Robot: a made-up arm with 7 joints.
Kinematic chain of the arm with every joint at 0, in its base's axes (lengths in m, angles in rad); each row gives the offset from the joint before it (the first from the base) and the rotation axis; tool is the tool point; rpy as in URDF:
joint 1: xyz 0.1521 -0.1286 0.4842 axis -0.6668 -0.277 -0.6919
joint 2: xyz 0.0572 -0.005 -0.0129 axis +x
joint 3: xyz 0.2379 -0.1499 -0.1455 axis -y
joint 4: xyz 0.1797 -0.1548 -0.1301 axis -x
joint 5: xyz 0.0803 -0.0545 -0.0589 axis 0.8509 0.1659 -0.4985
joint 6: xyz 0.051 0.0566 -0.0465 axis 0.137 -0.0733 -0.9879
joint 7: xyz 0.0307 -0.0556 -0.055 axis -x
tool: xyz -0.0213 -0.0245 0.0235 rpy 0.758 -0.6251 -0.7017
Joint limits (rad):
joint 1: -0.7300..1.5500
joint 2: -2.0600..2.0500
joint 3: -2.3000..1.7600
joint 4: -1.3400..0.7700
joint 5: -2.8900..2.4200
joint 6: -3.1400..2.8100
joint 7: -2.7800..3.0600
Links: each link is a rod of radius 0.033 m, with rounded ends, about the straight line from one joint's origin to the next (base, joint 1, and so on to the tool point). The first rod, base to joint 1, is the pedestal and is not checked.
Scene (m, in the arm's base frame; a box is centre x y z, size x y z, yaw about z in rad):
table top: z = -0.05
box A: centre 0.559 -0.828 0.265 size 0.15 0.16 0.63 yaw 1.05
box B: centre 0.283 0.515 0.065 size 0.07 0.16 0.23 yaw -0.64
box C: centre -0.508 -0.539 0 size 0.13 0.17 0.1 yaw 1.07
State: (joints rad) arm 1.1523 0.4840 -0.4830 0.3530 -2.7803 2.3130 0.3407
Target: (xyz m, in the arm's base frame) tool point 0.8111 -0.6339 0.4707
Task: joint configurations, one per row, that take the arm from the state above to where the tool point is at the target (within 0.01 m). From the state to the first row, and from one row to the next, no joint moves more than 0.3 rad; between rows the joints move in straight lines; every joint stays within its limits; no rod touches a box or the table.
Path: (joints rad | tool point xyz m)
1: 1.2318 0.6549 -0.7232 0.2526 -2.6581 2.3127 0.2515 | 0.3352 -0.9204 0.3237
2: 1.3114 0.8258 -0.9634 0.1521 -2.5360 2.3125 0.1623 | 0.3400 -0.8551 0.2109
3: 1.3909 0.9967 -1.2036 0.0517 -2.4138 2.3122 0.0732 | 0.3435 -0.7647 0.1257
4: 1.4705 1.1676 -1.4438 -0.0488 -2.2917 2.3119 -0.0160 | 0.3377 -0.6619 0.0731
5: 1.5500 1.3385 -1.6839 -0.1492 -2.1695 2.3117 -0.1052 | 0.3165 -0.5610 0.0529
6: 1.5342 1.4435 -1.4138 -0.0442 -2.3136 2.2823 -0.0086 | 0.4887 -0.5937 0.0795
7: 1.5185 1.5486 -1.1436 0.0609 -2.4577 2.2530 0.0880 | 0.6354 -0.6109 0.1520
8: 1.5027 1.6536 -0.8734 0.1659 -2.6018 2.2237 0.1846 | 0.7408 -0.6194 0.2542
9: 1.4869 1.7586 -0.6033 0.2709 -2.7459 2.1943 0.2812 | 0.7986 -0.6257 0.3667
10: 1.4712 1.8636 -0.3331 0.3760 -2.8900 2.1650 0.3778 | 0.8111 -0.6339 0.4707

